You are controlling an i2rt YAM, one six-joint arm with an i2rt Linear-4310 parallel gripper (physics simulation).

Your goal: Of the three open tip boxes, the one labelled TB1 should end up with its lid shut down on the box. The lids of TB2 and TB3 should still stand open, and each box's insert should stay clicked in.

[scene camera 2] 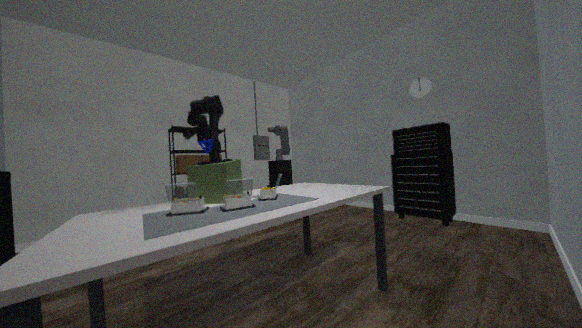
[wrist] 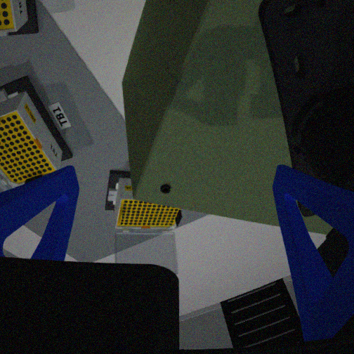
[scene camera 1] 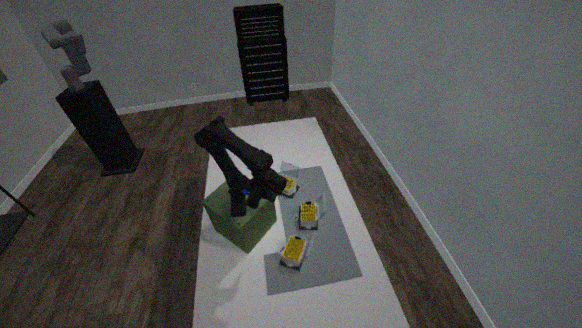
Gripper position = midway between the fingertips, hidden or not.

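Observation:
Grey mat (scene camera 1: 332, 259), (scene camera 2: 156, 224), (wrist: 97, 136). Tip box (wrist: 119, 182). The gripper (wrist: 175, 176).

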